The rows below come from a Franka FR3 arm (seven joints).
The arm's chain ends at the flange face. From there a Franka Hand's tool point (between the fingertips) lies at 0.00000 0.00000 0.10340 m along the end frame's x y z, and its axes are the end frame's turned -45 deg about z.
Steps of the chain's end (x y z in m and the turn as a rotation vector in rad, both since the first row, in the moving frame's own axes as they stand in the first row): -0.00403, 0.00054, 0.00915, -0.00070, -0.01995, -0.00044; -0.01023, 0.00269, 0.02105, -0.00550, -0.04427, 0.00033; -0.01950, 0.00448, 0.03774, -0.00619, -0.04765, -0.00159; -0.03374, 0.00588, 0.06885, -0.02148, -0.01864, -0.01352; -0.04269, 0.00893, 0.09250, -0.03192, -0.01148, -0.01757; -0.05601, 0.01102, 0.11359, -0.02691, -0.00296, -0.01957
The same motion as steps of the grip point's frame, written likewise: -0.00474, -0.00387, 0.00913, 0.01361, -0.01460, -0.00044; -0.01277, -0.00817, 0.02095, 0.02741, -0.03519, 0.00033; -0.02089, -0.01365, 0.03762, 0.02932, -0.03807, -0.00159; -0.03095, -0.01947, 0.06881, -0.00201, -0.02837, -0.01352; -0.03966, -0.02235, 0.09244, -0.01445, -0.03069, -0.01757; -0.04956, -0.03004, 0.11355, -0.01694, -0.02112, -0.01957
